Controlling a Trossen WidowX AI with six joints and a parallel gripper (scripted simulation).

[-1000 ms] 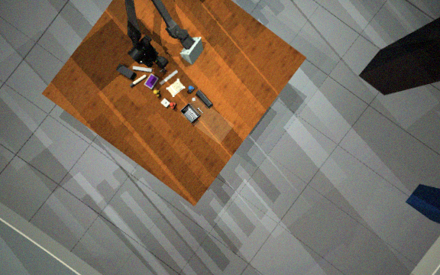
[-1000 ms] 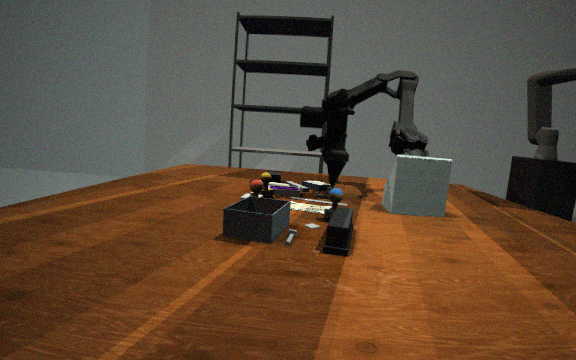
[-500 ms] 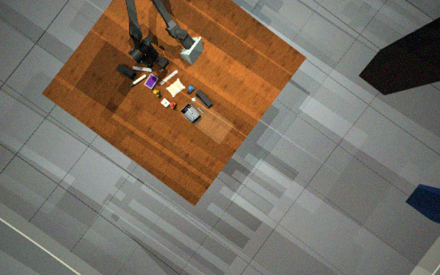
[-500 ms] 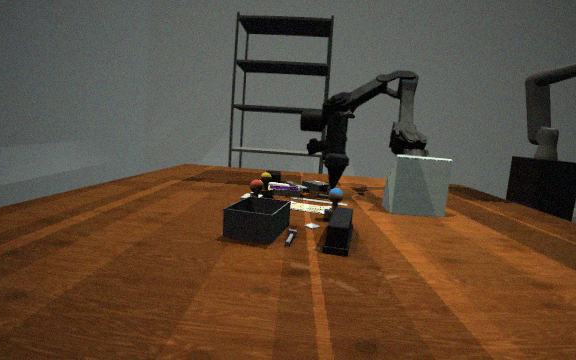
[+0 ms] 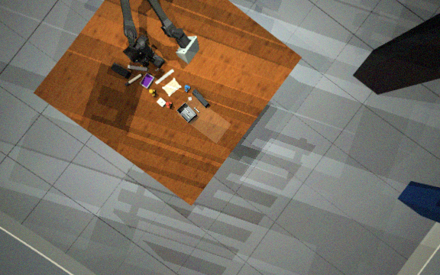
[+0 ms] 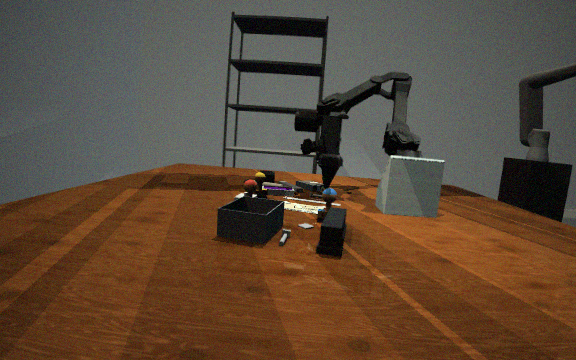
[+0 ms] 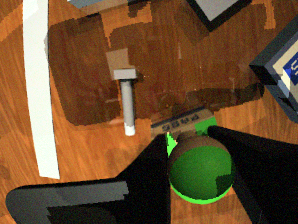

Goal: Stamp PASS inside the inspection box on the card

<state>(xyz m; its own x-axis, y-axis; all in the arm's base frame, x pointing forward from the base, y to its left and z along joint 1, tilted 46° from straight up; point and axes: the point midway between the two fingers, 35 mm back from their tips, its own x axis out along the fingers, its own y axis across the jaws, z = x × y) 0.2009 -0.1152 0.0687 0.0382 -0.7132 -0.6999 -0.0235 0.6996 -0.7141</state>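
Now: the purple ink pad 130 mm ahead of my gripper tip, 30 mm to the left of it and 20 mm below it. From my gripper tip the other things lie so: green-knobbed stamp: right at my gripper tip; then yellow-knobbed stamp: 170 mm ahead, 120 mm to the left; then cream card: 60 mm ahead, 180 mm to the left, 20 mm below.
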